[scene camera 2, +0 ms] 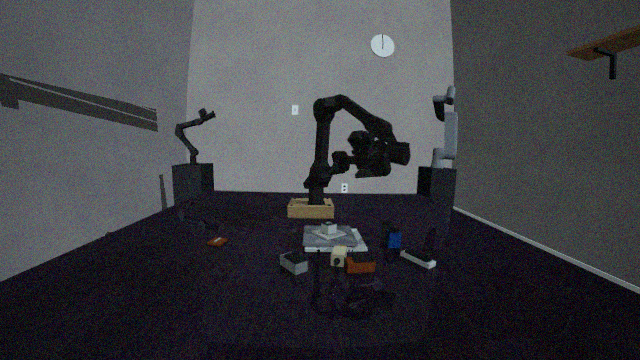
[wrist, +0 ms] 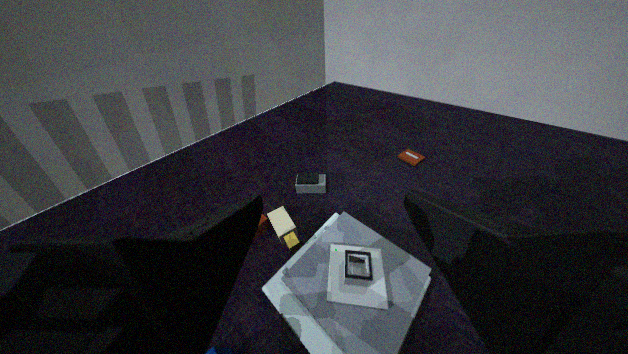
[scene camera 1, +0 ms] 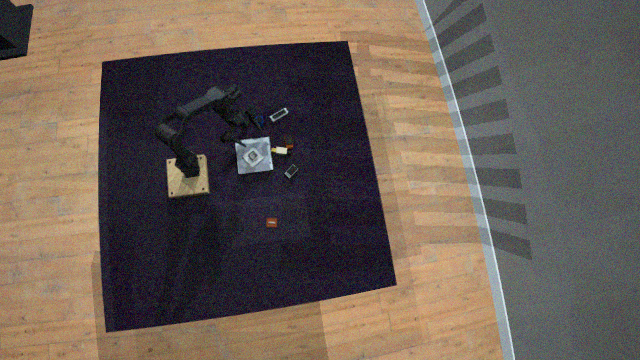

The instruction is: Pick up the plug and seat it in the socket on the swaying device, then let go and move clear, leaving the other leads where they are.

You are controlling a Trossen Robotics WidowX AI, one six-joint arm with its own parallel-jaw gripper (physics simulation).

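Note:
The plug (scene camera 1: 282, 150) (scene camera 2: 338, 256) (wrist: 281, 221), a cream block with a yellow tip, lies on the dark mat beside the device, its tip towards it. The swaying device (scene camera 1: 241, 169) (scene camera 2: 312, 240) (wrist: 305, 272) is a grey plate on a pale base. Its socket (scene camera 1: 253, 156) (scene camera 2: 328, 228) (wrist: 358, 282), a small box with a black-rimmed opening, stands on a white square on the plate. My gripper (scene camera 1: 252, 136) (wrist: 332, 198) is open and empty, above the mat near the device. In the wrist view the plug shows near the left finger's tip, beyond the device's edge.
An orange block (scene camera 1: 290, 146) (scene camera 2: 361, 264) (wrist: 262, 221) lies close beside the plug. A blue block (scene camera 1: 260, 120) (scene camera 2: 394, 240) (wrist: 212, 351), a white strip (scene camera 1: 272, 118) (scene camera 2: 418, 259), a grey box (scene camera 1: 291, 171) (scene camera 2: 294, 265) (wrist: 311, 188) and an orange tile (scene camera 1: 271, 222) (scene camera 2: 217, 242) (wrist: 411, 157) lie around.

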